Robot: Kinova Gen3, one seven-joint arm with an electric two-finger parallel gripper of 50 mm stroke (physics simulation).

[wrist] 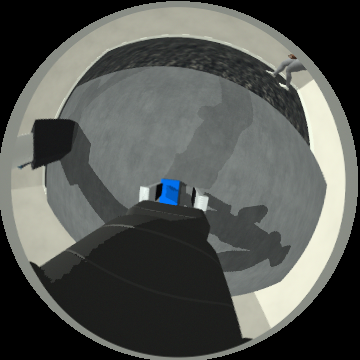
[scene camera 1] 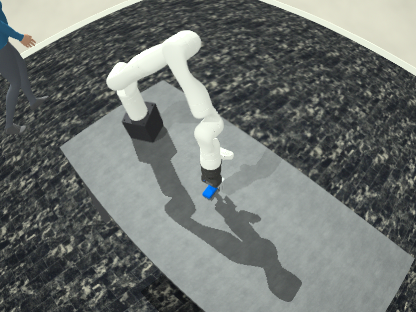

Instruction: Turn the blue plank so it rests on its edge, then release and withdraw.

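The blue plank [scene camera 1: 210,191] [wrist: 170,192] is a small bright blue block on the grey table, lying with its broad face up in the scene view. In the wrist view it shows between the two spread fingertips, with a gap on each side and a darker shadowed patch on its face. My gripper [wrist: 176,191] is open and low over the plank; in the scene view its black body is just behind the plank and hides the plank's far end, and the fingers are mostly hidden there.
The grey table [scene camera 1: 320,220] [wrist: 135,105] carries the arm's black base [scene camera 1: 143,123] [wrist: 52,142] at its back left. Dark shadows of the arm fall across the table. A person [scene camera 1: 15,75] [wrist: 290,67] stands on the floor beyond the table.
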